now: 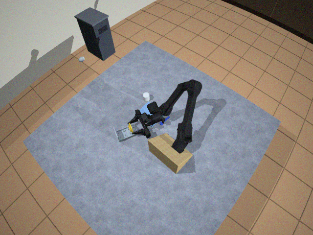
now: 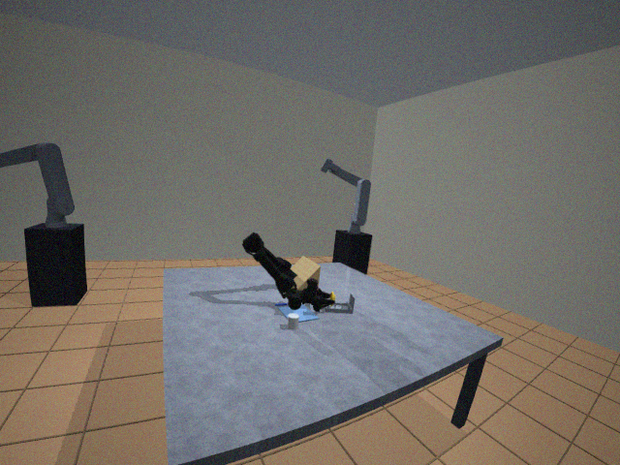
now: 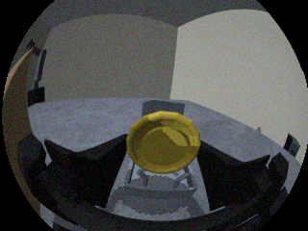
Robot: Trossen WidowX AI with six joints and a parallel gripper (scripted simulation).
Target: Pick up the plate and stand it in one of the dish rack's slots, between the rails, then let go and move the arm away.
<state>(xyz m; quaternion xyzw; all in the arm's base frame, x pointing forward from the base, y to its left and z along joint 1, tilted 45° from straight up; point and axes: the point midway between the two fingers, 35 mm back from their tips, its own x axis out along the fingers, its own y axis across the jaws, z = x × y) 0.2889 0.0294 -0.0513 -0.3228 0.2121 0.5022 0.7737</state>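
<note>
My gripper tip is 1 cm to the left of the yellow plate. Also, from my gripper tip: light blue mat: 18 cm to the right, 5 cm below; blue spoon: 10 cm behind, 20 cm to the right, 5 cm below; grey dish rack: 1 cm ahead, 2 cm to the left, 3 cm below.
</note>
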